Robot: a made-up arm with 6 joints. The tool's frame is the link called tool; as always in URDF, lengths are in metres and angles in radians. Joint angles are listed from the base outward. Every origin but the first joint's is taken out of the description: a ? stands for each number. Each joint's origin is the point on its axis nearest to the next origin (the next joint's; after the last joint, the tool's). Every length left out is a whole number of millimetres.
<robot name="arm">
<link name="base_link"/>
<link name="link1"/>
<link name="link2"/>
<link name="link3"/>
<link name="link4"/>
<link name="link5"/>
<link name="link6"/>
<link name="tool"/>
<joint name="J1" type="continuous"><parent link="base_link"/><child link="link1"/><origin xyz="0.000 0.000 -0.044" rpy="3.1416 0.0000 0.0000"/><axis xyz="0 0 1"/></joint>
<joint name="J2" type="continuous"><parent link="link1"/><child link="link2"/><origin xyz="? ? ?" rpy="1.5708 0.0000 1.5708"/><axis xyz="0 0 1"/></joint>
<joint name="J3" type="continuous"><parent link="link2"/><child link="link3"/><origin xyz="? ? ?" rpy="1.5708 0.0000 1.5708"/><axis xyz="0 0 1"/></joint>
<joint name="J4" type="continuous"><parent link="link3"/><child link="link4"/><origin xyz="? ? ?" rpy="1.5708 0.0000 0.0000"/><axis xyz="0 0 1"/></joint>
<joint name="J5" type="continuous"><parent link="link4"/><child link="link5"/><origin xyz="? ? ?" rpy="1.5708 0.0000 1.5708"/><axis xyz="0 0 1"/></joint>
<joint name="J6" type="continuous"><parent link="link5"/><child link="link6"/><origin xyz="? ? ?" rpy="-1.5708 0.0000 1.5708"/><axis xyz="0 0 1"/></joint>
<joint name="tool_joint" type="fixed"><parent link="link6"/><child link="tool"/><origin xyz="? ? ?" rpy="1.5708 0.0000 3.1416"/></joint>
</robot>
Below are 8 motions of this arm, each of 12 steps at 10 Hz.
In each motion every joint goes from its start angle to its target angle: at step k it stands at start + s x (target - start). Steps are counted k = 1, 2, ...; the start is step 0. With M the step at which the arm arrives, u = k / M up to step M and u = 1 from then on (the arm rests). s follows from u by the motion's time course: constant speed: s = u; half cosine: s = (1 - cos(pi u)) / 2; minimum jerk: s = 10 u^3 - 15 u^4 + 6 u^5.
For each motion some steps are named. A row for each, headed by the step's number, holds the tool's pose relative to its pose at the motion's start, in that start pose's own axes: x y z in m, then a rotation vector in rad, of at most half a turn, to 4 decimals.
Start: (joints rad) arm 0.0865 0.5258 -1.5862 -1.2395 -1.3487 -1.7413
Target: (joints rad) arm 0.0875 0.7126 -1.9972 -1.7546 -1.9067 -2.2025
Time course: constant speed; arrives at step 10
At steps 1, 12:
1: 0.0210 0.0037 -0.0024 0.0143 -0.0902 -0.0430
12: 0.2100 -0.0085 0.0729 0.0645 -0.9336 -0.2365

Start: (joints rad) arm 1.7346 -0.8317 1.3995 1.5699 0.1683 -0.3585
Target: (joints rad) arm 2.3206 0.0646 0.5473 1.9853 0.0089 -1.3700
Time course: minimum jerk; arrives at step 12
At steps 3, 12:
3: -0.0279 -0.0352 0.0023 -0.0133 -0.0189 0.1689
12: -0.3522 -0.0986 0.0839 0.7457 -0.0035 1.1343

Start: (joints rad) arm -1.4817 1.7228 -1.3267 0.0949 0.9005 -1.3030
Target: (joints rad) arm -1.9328 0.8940 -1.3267 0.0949 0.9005 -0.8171
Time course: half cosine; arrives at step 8
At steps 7, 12:
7: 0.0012 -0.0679 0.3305 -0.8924 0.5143 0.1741
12: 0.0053 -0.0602 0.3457 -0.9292 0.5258 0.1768

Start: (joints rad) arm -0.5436 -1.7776 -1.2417 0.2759 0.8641 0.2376
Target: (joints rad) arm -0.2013 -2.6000 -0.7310 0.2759 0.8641 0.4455
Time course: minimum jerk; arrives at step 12
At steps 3, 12:
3: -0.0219 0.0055 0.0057 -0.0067 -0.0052 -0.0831
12: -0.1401 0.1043 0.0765 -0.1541 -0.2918 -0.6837

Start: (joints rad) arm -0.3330 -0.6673 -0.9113 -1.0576 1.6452 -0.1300
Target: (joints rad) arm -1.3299 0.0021 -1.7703 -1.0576 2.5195 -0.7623
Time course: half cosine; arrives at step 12
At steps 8, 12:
8: -0.1118 -0.2540 0.0752 -0.6814 -1.2052 -0.3397
12: -0.2097 -0.3228 0.1235 -0.7641 -1.7679 -0.5209

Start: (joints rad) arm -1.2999 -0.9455 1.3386 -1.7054 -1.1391 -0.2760
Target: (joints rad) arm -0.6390 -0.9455 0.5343 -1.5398 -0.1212 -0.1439
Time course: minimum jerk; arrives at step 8
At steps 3, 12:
3: -0.0795 0.1428 0.1133 -0.3042 0.1170 -0.5839
12: 0.0111 0.6447 0.2071 -1.1349 0.0893 -2.1180

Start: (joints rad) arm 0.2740 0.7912 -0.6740 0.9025 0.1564 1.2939
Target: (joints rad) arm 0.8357 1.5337 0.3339 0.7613 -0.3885 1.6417
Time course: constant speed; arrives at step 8
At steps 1, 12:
1: 0.0771 0.0292 -0.0430 0.0936 -0.0640 0.1148
12: 0.4373 0.4133 -0.0341 0.7740 -0.6665 0.6881

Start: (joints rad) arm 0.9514 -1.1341 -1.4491 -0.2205 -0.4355 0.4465
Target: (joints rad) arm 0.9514 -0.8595 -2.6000 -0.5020 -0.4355 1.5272
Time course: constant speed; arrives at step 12
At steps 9, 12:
9: -0.3092 -0.0164 0.4105 0.4186 1.5341 0.3404
12: -0.2507 -0.0808 0.6009 0.5366 2.0411 0.4765

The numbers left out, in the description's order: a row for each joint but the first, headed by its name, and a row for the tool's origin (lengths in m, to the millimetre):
J2: 0.601 0.064 0.000
J3: 0.304 -0.081 0.000
J4: 0.043 -0.031 0.000
J5: 0.004 0.102 0.000
J6: 0.077 0.073 0.000
tool: 0.027 -0.334 0.000

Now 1 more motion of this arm.
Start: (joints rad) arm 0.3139 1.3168 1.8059 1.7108 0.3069 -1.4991
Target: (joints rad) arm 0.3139 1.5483 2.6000 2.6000 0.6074 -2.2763
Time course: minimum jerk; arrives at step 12
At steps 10, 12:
10: 0.3286 0.1045 0.1506 -0.4541 -0.5018 1.3370
12: 0.3291 0.1205 0.1478 -0.4404 -0.5074 1.3953

